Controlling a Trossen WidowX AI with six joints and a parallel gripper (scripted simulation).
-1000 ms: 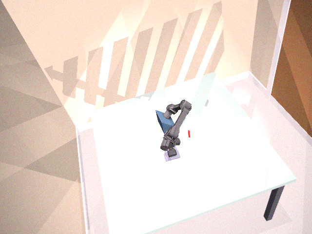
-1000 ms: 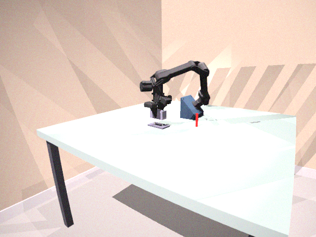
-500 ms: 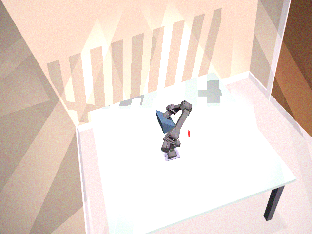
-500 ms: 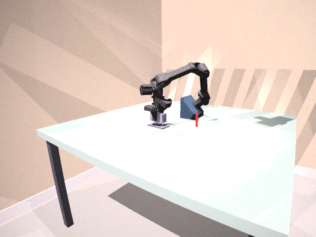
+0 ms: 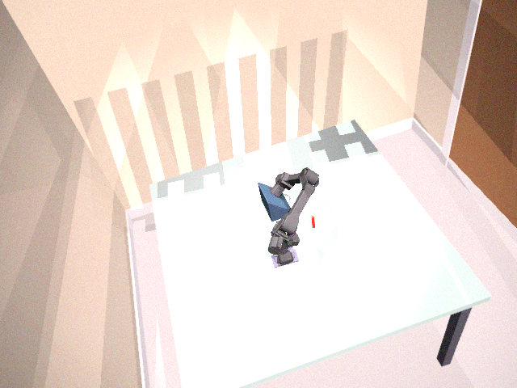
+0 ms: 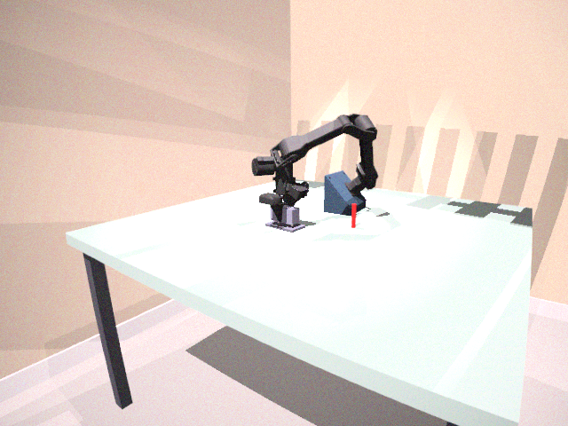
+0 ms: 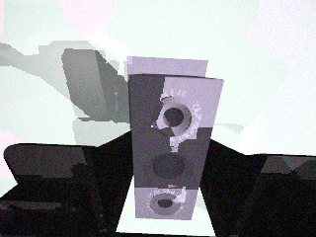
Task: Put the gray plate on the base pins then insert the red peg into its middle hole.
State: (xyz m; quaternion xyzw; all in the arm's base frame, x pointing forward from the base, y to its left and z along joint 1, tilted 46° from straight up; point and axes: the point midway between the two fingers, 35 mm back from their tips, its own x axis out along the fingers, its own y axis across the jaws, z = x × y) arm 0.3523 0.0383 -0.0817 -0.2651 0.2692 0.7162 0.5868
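Now: the pin base 1 cm below my gripper tip. From my gripper tip the other things lie so: gray plate (4 cm above); red peg (18 cm to the left, 15 cm behind, 2 cm above).
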